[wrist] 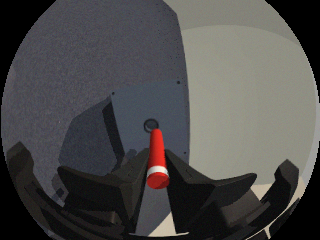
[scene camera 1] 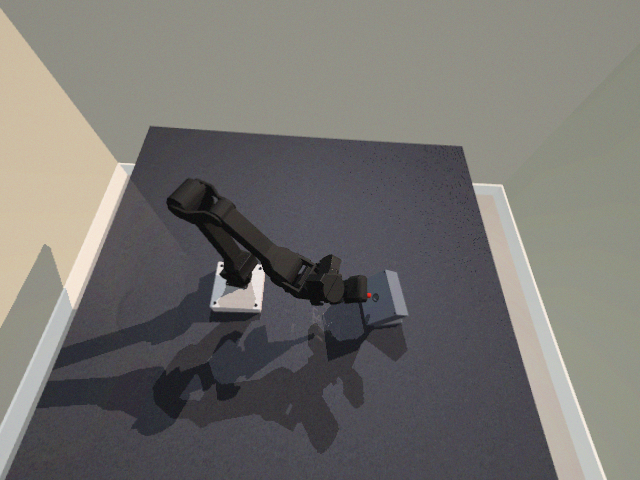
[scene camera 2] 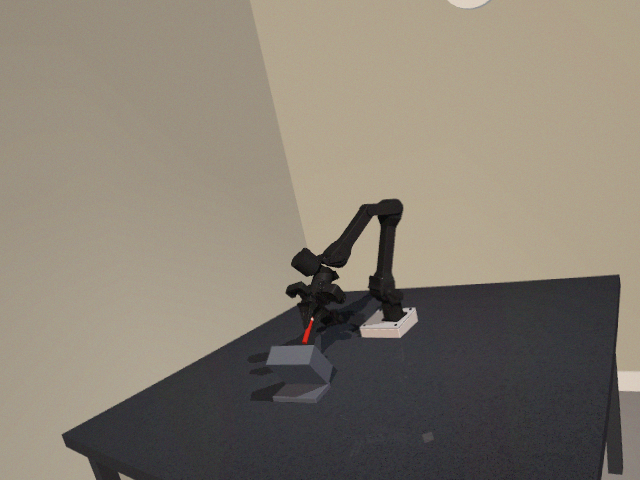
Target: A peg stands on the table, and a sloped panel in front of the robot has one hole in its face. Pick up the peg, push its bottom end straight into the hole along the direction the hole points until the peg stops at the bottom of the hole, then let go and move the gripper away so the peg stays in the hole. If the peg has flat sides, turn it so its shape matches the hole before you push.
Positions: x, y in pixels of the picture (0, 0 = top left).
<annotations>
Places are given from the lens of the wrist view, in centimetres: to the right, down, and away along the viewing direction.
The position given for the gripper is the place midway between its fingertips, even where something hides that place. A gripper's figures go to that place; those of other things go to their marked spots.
gripper [wrist: 156, 152]: 0, 3, 10
red peg [wrist: 158, 178]: 0, 3, 6
</annotations>
